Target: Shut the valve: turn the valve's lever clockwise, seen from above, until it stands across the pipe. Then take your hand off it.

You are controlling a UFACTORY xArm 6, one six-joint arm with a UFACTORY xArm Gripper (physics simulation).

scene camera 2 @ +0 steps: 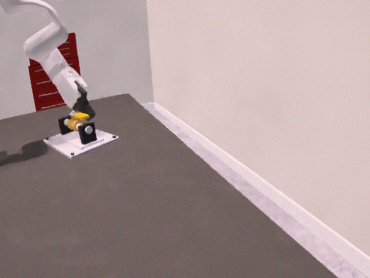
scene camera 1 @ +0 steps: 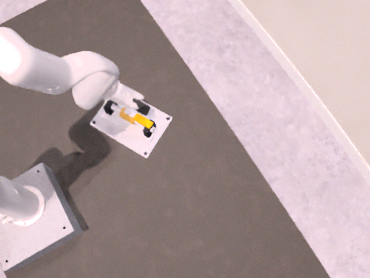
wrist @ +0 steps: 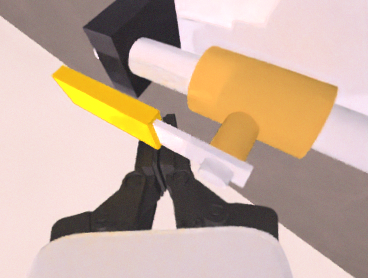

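Observation:
The valve's pipe (scene camera 1: pixel 116 108) (scene camera 2: pixel 89 130) (wrist: pixel 162 65) runs through an orange body (scene camera 1: pixel 126 116) (scene camera 2: pixel 74 124) (wrist: pixel 262 97). The lever, with a yellow handle (scene camera 1: pixel 144 121) (scene camera 2: pixel 80 116) (wrist: pixel 107 107) and a pale inner arm (wrist: pixel 182 145), lies nearly along the pipe, above it. My gripper (scene camera 1: pixel 140 110) (scene camera 2: pixel 89 114) (wrist: pixel 166 130) is shut and empty. Its fingers stand close beside the handle's inner end, on the upper right side in scene camera 1. In the wrist view the handle hides part of the fingertips; whether they touch it I cannot tell.
Black end blocks (scene camera 1: pixel 149 131) (scene camera 2: pixel 88 133) (wrist: pixel 137 45) hold the pipe on a white base plate (scene camera 1: pixel 141 146) (scene camera 2: pixel 71 151). The brown table (scene camera 1: pixel 210 200) (scene camera 2: pixel 165 210) lies around it. A red cabinet (scene camera 2: pixel 46 90) stands behind the table.

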